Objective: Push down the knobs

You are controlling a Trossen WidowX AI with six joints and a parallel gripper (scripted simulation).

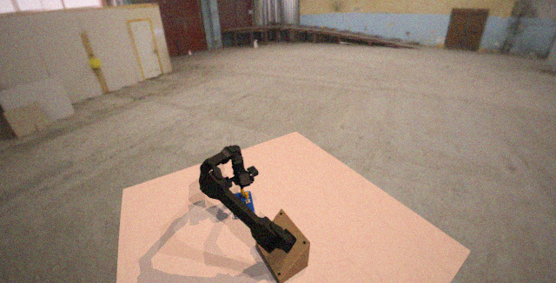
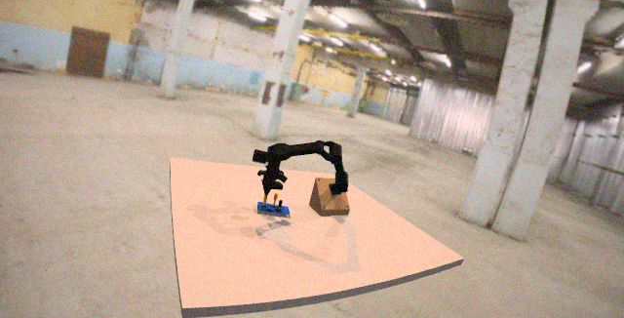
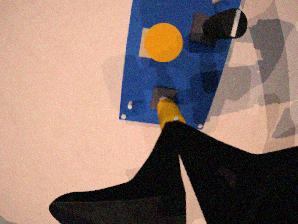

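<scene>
My gripper tip is 60 mm past the black knob, 50 mm to the right of it and 10 mm above it.
</scene>
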